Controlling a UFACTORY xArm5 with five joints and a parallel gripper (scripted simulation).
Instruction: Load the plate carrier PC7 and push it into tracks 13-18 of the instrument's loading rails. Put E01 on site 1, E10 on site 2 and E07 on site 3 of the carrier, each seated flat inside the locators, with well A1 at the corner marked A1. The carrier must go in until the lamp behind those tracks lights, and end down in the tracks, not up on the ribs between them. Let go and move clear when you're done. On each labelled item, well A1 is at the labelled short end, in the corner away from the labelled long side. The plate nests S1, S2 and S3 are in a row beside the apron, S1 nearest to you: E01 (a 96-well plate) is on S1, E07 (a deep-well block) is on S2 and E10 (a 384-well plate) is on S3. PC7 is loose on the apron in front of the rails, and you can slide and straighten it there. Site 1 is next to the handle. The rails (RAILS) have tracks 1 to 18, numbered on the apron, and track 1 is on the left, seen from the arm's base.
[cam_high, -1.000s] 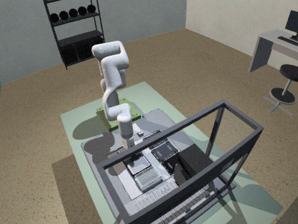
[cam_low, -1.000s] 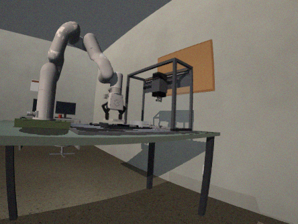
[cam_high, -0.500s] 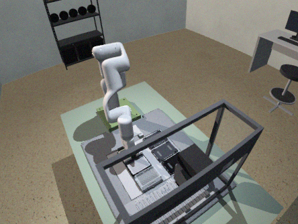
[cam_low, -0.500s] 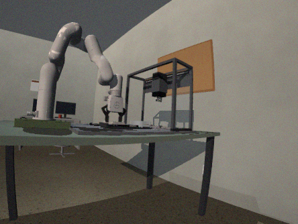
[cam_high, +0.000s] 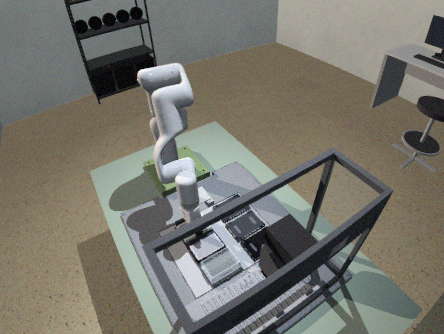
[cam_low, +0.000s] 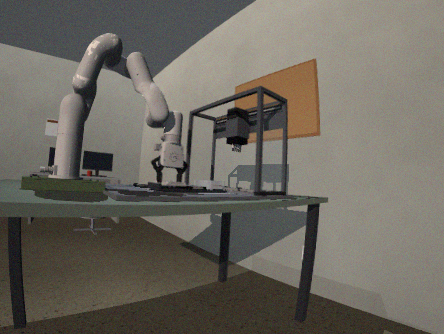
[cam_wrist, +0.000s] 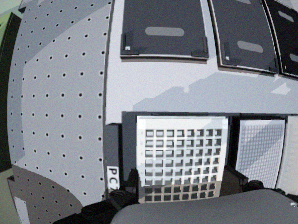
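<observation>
Now: the nest S2 170 mm to the left of my hand, 130 mm ahead of it and 40 mm below it. From my hand the other things lie so: deep-well block E07: 100 mm ahead, 20 mm to the right, 20 mm below; 96-well plate E01: 10 mm below; plate carrier PC7: 100 mm ahead, 30 mm below, 20 mm to the right.
</observation>
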